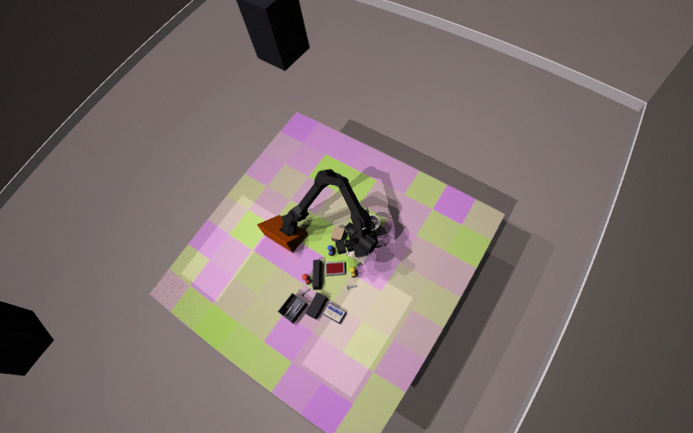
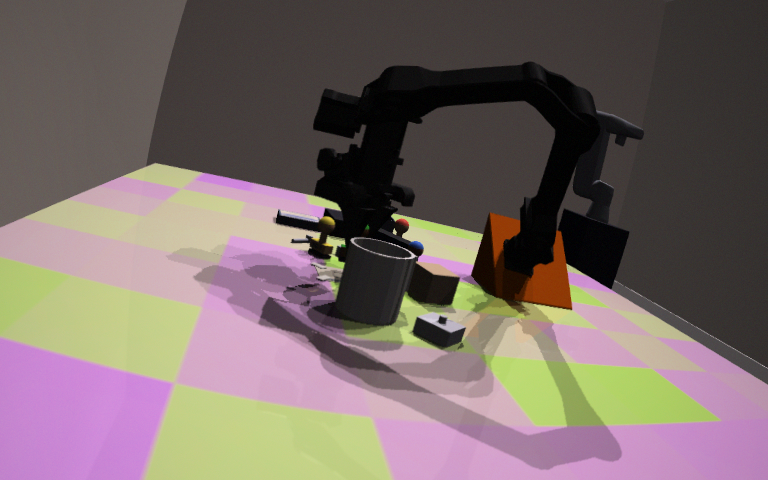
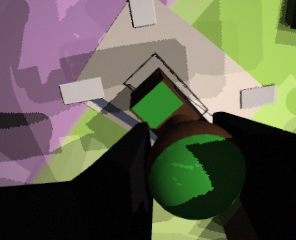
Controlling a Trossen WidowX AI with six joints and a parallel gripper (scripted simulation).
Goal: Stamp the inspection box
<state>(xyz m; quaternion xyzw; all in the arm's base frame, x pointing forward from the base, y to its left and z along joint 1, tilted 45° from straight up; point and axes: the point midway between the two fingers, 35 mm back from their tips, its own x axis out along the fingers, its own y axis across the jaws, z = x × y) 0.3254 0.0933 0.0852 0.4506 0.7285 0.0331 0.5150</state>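
My gripper tip is now 5 cm above the card. The rest, counted from my gripper tip: grey cup: 3 cm behind, 12 cm to the left, 1 cm below; green-knobbed stamp: right at my gripper tip; yellow-knobbed stamp: 4 cm ahead, 10 cm to the right, 3 cm below.
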